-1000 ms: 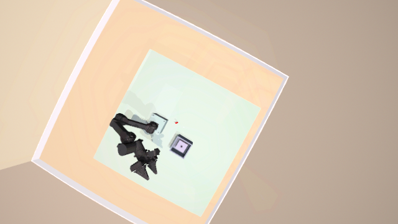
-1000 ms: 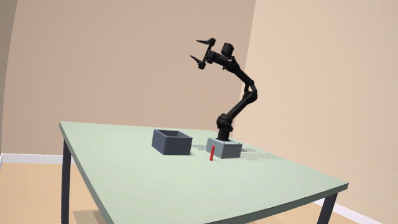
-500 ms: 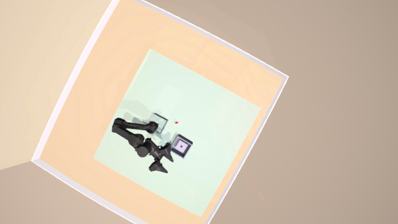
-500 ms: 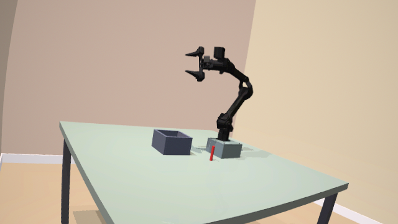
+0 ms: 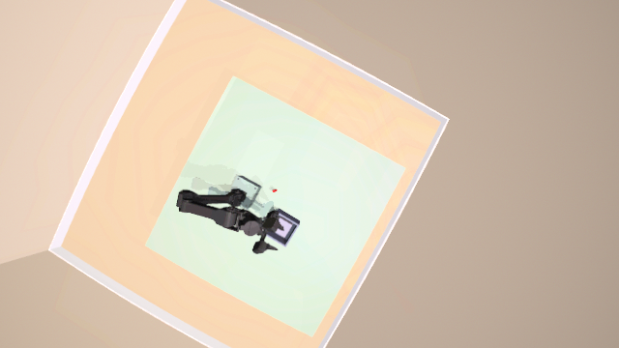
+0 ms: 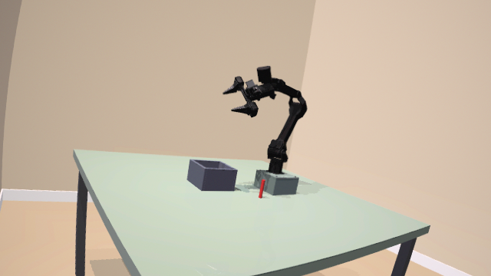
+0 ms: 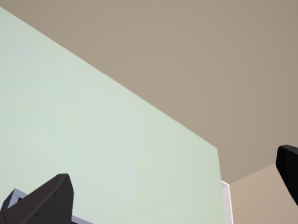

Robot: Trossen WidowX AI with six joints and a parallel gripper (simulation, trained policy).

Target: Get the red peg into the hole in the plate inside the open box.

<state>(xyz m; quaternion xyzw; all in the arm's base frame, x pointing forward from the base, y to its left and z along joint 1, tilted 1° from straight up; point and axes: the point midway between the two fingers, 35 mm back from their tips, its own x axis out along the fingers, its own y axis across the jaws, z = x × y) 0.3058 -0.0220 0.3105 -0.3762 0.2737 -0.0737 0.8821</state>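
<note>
My gripper tip is 340 mm above the red peg, 150 mm past it and 140 mm to the right of it. Round my gripper tip: grey box: 350 mm below, 50 mm to the right, 20 mm behind.
</note>
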